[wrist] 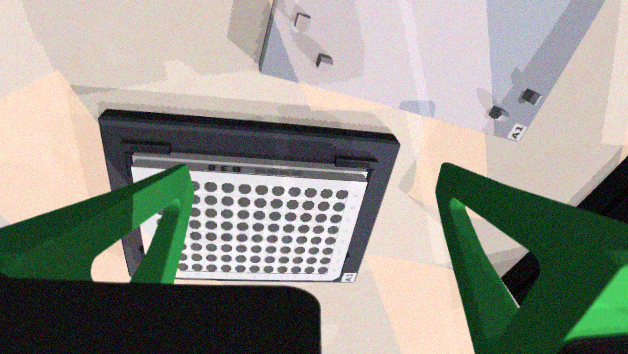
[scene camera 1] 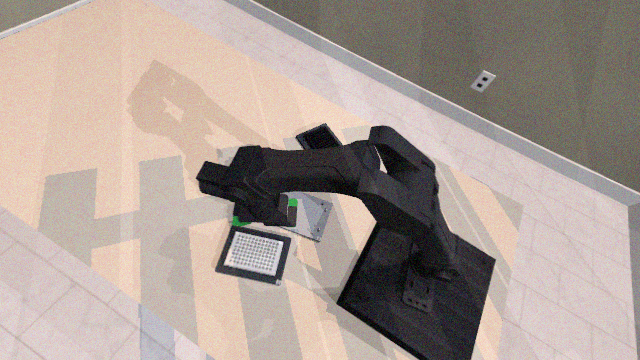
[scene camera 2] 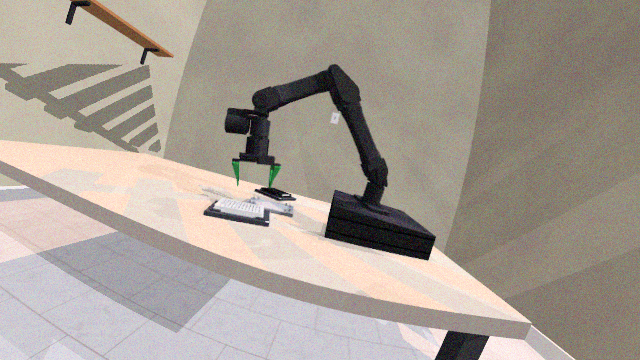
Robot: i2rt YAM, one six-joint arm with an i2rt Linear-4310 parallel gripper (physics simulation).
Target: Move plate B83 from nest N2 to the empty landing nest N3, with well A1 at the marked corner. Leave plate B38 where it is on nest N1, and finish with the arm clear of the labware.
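Note:
A white well plate sits in a dark nest; its small, upside-down label seems to read B38. A black plate sits on another nest farther back, its label unreadable and partly hidden by the arm in scene camera 1. The empty pale nest lies between them, with corner pegs and an A1 mark. My gripper is open and empty, above table height near the white plate and pale nest.
The black base block of the arm stands to the right of the nests. The arm spans above the pale nest in scene camera 1. The table's front edge runs along the near side. A wall stands behind.

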